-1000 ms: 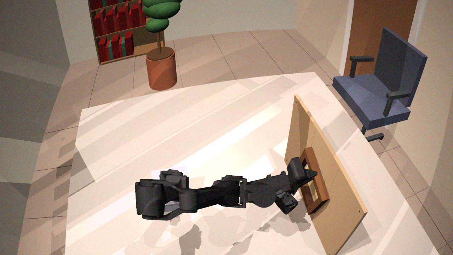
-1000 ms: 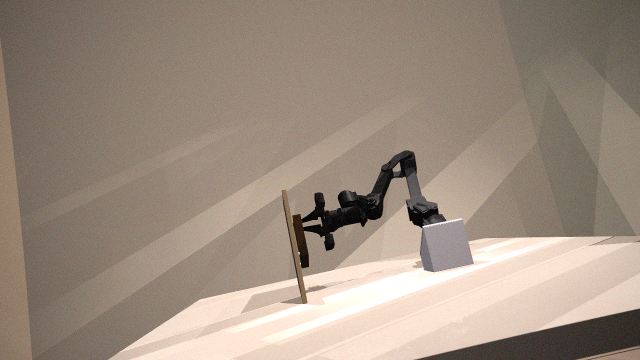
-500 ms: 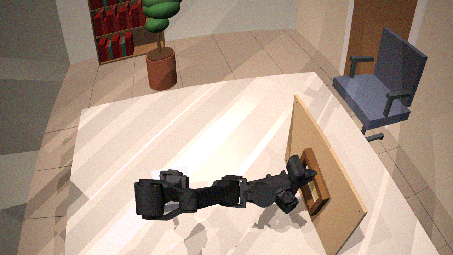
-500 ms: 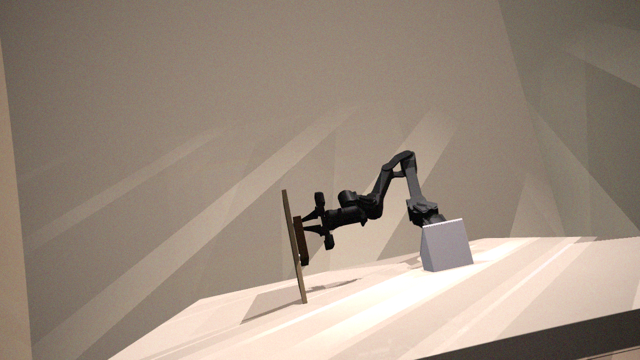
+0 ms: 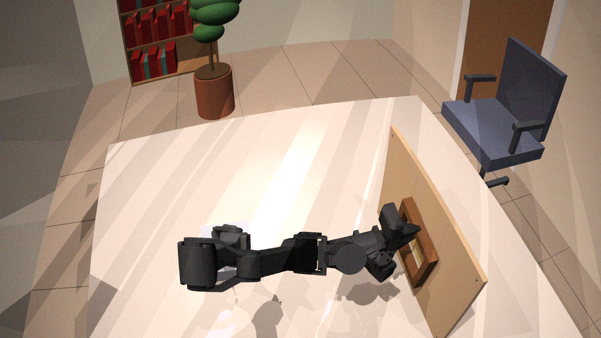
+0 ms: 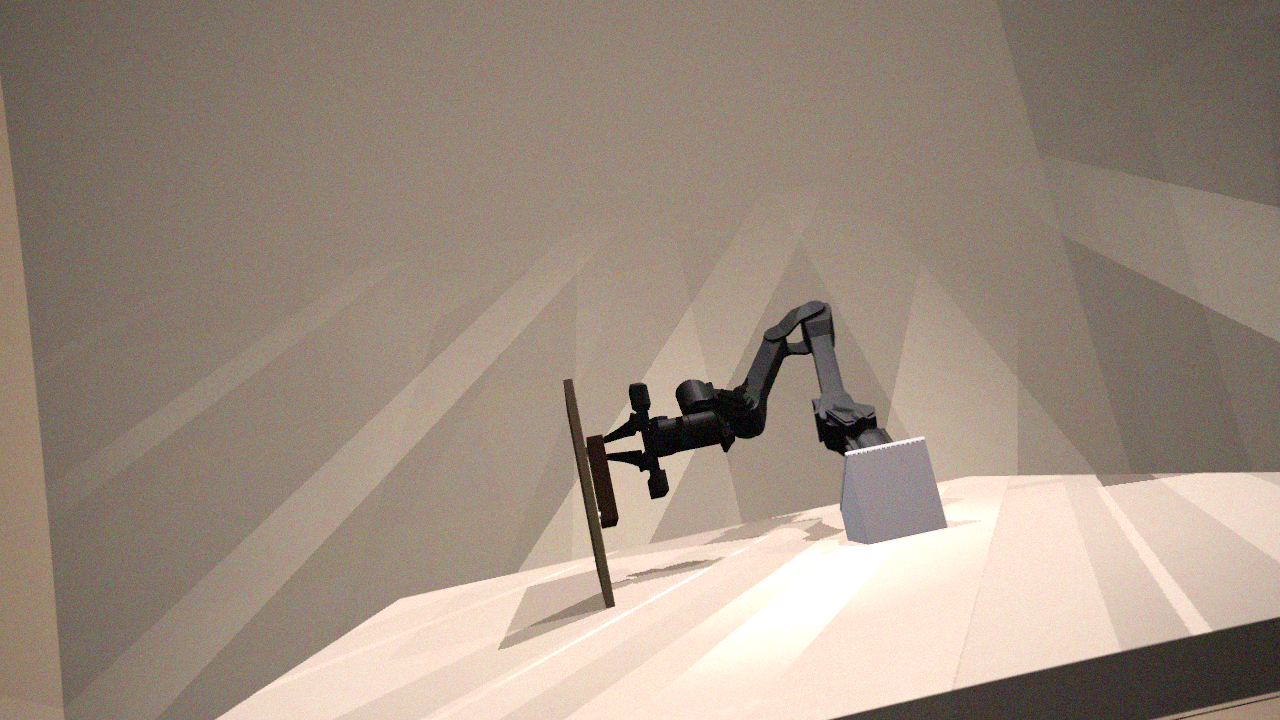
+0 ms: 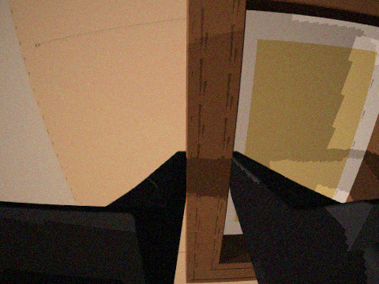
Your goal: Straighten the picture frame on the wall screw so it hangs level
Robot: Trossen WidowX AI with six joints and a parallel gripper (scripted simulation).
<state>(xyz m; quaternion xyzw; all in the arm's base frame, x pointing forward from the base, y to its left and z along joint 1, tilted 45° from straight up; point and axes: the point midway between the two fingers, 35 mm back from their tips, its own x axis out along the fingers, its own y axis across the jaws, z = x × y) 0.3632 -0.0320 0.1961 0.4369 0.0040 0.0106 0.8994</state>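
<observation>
Now: the picture frame 5 cm below my gripper tip, 1 cm to the left of it and 1 cm ahead of it. Round my gripper tip: board wall (6 cm below, 2 cm to the left, 2 cm ahead).
</observation>
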